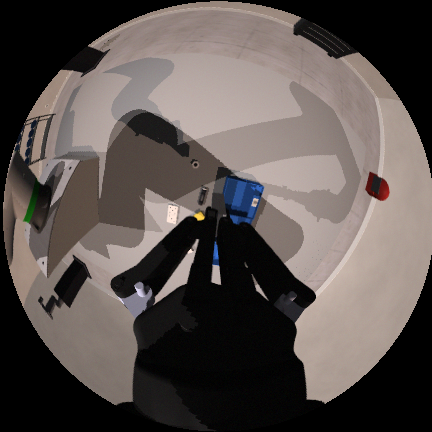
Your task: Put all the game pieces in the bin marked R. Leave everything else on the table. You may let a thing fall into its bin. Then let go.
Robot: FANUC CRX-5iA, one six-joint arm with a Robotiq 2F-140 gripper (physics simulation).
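Frame: origin at the arm's base, x ahead, y left, z up, level; millimetres.
Seen in the pictures: gripper, fingertip midpoint: (216,201); arm's base at its link origin: (41,208).
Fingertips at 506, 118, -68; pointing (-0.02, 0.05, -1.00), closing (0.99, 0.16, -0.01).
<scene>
Offsets run from my fingertips to a thing's top centre, as dx, dy, dz.
A white domino-like piece with dark dots @[-89, -113, -139] (172,213) lies on the table left of the fingertips. A yellow piece @[-19, -114, -136] (199,216) lies right beside the left finger, partly covered by it. A small white thing @[-44, -222, -133] (191,250) barely shows beside the left finger. My gripper (216,201) is shut, and I see nothing held between its fingertips. The fingers cover part of the blue bins @[+69, -99, -107] (242,197), with another strip of blue showing between the fingers. A bin label @[+95, -12, -111] (255,202) is too small to read, so I cannot tell which bin is R.
A dark small cylinder-like thing @[-23, -43, -136] (202,195) lies above the yellow piece, and a round metal nut-like thing @[-59, +28, -138] (195,164) lies farther up. The robot's grey base block (75,195) stands at the left. A red object (377,186) is at the far right edge.
</scene>
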